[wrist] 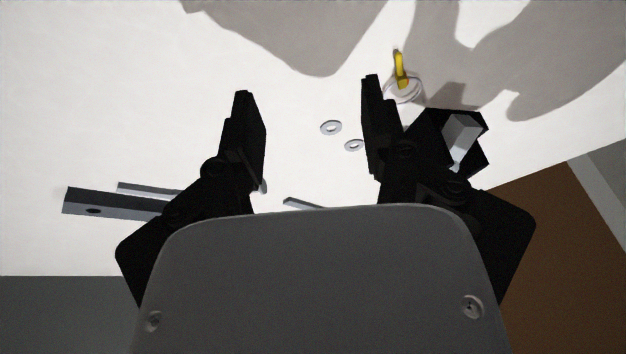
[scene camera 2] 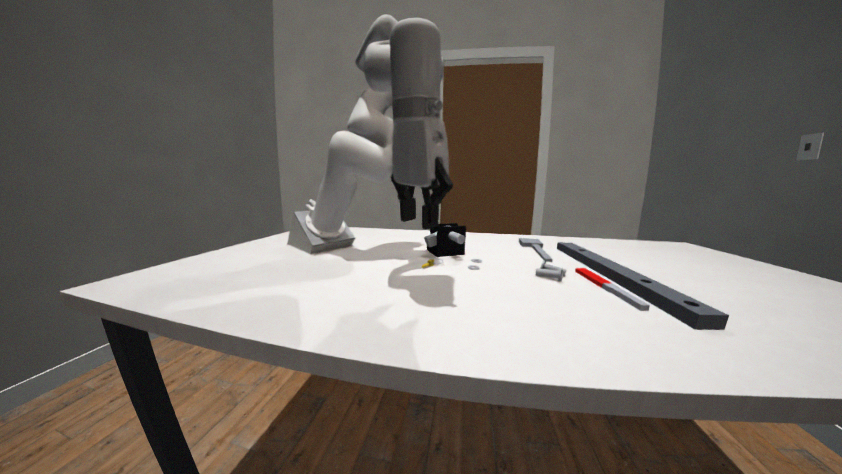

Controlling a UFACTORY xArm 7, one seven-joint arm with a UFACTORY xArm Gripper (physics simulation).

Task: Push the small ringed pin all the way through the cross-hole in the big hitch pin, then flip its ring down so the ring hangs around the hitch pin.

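Places are measured from the arm's base along level axes (x back, y right, z up), in metres.
Where they show: gripper, fingertip midpoint: (wrist: 309, 104) (scene camera 2: 418, 223); arm's base, origin of the base link: (scene camera 2: 325, 224).
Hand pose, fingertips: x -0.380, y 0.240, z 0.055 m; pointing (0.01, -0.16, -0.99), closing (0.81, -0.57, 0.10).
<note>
Each offset is from my fingertips to the top centre of the thing. "spot": to the spot under its first point.
The small ringed pin has a yellow body @(dy -0.167, dx +0.009, dz -0.118 m) (scene camera 2: 428, 263) (wrist: 399, 70) and lies on the table beside the black bracket; its thin ring shows round the inner end of the body in the wrist view. The big hitch pin is a grey rod (scene camera 2: 456, 237) sticking out of the black bracket @(spot: dy -0.262, dx -0.018, dz -0.106 m) (scene camera 2: 447, 247) (wrist: 425, 125); its cross-hole cannot be made out. My gripper (scene camera 2: 419, 217) (wrist: 309, 104) is open and empty, above the table. In the wrist view its right finger overlaps the edge of the ring's outline, and the right finger's linkage hides part of the bracket.
Two flat washers @(dy -0.175, dx -0.098, dz -0.129 m) (scene camera 2: 473, 267) (wrist: 331, 127) lie near the bracket. Further right in the scene view are a grey hammer-like tool @(dy -0.408, dx -0.296, dz -0.115 m) (scene camera 2: 540, 252), small grey cylinders @(dy -0.145, dx -0.269, dz -0.104 m) (scene camera 2: 549, 272), a red-handled tool @(dy -0.113, dx -0.382, dz -0.121 m) (scene camera 2: 592, 277) and a long dark bar with holes @(dy -0.213, dx -0.435, dz -0.107 m) (scene camera 2: 624, 276) (wrist: 112, 204).
</note>
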